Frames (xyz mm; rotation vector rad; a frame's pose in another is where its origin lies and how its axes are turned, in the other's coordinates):
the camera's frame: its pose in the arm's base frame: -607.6 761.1 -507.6 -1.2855 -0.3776 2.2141
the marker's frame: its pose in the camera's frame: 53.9 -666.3 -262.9 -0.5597 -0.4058 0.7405
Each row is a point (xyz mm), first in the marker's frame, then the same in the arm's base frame.
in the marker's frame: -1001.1 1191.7 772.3
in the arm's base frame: 631.0 121.7 595.1
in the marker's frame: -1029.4 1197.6 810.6
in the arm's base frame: 630.0 101.1 638.4
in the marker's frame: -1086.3 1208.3 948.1
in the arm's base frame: 592.8 27.0 762.5
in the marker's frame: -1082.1 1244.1 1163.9
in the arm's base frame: 486.5 -122.5 881.7
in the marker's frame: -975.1 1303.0 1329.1
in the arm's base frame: 357.3 -282.1 886.8
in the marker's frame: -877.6 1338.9 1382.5
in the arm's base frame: 285.3 -359.3 836.7
